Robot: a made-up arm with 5 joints.
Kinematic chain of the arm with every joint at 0, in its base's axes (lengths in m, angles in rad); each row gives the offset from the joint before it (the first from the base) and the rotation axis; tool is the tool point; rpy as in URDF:
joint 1: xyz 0 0 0.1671 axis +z
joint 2: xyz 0 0 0 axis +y
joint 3: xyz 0.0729 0 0.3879 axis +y
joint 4: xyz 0.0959 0 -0.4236 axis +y
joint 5: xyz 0.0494 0 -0.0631 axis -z
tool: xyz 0 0 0 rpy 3.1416 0 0
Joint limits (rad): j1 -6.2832..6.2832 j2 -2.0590..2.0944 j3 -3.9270..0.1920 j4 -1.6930..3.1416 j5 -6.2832..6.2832
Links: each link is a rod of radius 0.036 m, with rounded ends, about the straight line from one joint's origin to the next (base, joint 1, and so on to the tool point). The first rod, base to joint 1, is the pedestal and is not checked.
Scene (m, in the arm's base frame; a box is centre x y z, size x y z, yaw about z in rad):
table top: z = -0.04
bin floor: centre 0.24 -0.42 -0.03 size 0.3 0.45 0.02 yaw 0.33
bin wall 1: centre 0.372 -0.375 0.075 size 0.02 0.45 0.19 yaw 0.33
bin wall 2: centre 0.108 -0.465 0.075 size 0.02 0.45 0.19 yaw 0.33
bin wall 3: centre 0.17 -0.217 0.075 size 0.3 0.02 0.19 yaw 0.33
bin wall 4: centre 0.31 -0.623 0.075 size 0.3 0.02 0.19 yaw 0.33
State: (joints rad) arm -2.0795 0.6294 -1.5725 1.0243 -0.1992
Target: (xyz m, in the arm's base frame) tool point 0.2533 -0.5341 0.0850
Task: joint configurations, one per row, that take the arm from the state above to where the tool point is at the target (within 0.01 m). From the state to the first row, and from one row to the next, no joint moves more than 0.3 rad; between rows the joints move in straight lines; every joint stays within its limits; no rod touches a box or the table.
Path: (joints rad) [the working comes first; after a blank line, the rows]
Joints at the target: -1.1280 0.5455 -1.1426 1.1355 -0.1992
Straight joint move there: touches bin wall 2.

1: -1.8416 0.5321 -1.4699 1.0600 -0.1992
2: -1.6037 0.4347 -1.3673 1.0956 -0.1992
3: -1.3658 0.3374 -1.2646 1.1313 -0.1992
4: -1.1280 0.2401 -1.1620 1.1670 -0.1992
5: -1.1280 0.3928 -1.1523 1.1512 -0.1992
6: -1.1280 0.5455 -1.1426 1.1355 -0.1992

